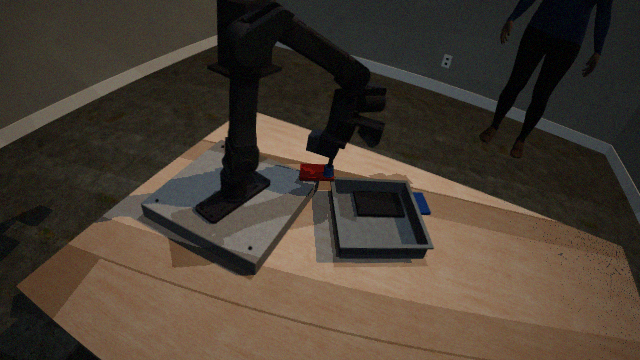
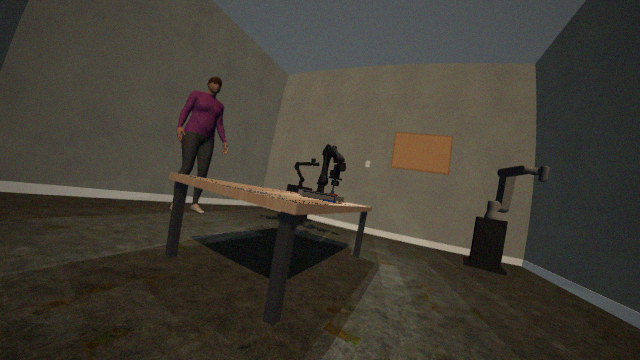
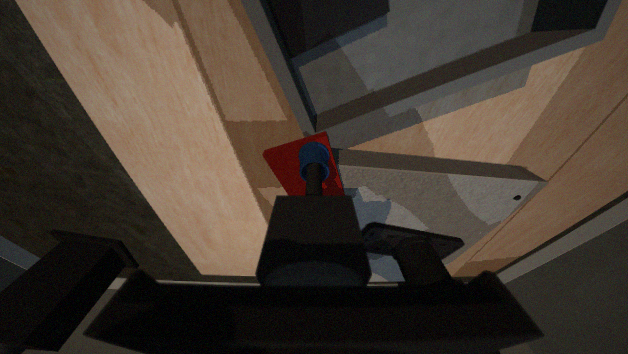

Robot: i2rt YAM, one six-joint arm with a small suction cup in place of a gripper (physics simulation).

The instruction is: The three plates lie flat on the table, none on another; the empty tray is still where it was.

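Pixels of known places: hand, its tool point: (image 1: 327, 177) (image 2: 331, 194) (image 3: 314, 151); arm's base, origin of its link: (image 1: 234, 196) (image 3: 408, 241).
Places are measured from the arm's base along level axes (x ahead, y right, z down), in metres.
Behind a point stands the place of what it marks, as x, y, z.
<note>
A red plate (image 1: 311, 172) {0.087, -0.200, -0.012} (image 3: 284, 162) {0.110, -0.247, -0.014} lies close between the corner of the base slab and the tray; whether it is fully flat on the table I cannot tell. My suction cup (image 1: 328, 171) (image 3: 314, 160) is at the top of the red plate, near its tray-side end, and seems to touch it; the suction is off. A grey tray (image 1: 382, 253) {0.365, -0.114, 0.023} (image 3: 425, 80) {0.218, -0.141, 0.017} stands on the table. A dark square plate (image 1: 378, 204) {0.274, -0.264, 0.030} (image 3: 335, 22) {0.229, -0.235, 0.030} lies inside it. A blue plate (image 1: 421, 203) {0.366, -0.361, 0.034} lies on the table beside the tray's far-right wall, partly hidden by it.
The grey base slab (image 1: 270, 230) {0.139, 0.021, 0.001} (image 3: 480, 195) {0.128, 0.027, 0.001} carries the arm and stands near the tray's left side. The table (image 1: 480, 280) {0.600, -0.218, 0.043} has an edge behind the red plate. A person (image 1: 545, 60) stands beyond the table. Another robot (image 2: 505, 192) stands on a black pedestal away from the table.
</note>
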